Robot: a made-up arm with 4 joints.
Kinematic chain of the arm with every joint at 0, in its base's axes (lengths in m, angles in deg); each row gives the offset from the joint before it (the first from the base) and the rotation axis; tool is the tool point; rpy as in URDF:
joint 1: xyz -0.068 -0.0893 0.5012 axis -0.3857 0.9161 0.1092
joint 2: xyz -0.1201 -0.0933 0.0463 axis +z
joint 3: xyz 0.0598 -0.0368 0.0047 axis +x
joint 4: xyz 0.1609 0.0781 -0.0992 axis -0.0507 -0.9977 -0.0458
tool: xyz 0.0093 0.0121 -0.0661 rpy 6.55 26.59 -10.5
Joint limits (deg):
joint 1: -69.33..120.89
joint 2: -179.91..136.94
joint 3: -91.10..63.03
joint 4: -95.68..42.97
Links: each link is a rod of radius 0.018 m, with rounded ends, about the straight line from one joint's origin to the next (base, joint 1, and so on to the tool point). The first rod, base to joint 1, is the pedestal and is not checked.
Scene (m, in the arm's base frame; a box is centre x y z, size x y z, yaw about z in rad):
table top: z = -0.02
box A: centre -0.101 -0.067 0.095 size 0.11 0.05 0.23 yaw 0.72
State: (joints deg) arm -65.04 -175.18 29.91 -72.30
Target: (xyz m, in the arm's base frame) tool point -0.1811 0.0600 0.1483
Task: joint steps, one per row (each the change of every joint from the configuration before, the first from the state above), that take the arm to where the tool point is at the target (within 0.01 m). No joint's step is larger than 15 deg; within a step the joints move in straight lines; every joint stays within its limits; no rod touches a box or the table.
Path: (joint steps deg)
1: 3.67 -0.95 -7.21 14.07
2: 3.66 -0.94 -7.20 14.08
3: 3.67 -0.95 -7.21 14.07
4: 3.67 -0.94 -7.21 14.07
5: 3.67 -0.95 -7.21 14.08
6: -3.89 2.79 -12.58 1.72
7: -3.89 2.79 -12.58 1.72
8: -3.89 2.79 -12.58 1.72
9: -3.88 2.79 -12.58 1.72
10: -3.89 2.79 -12.58 1.71

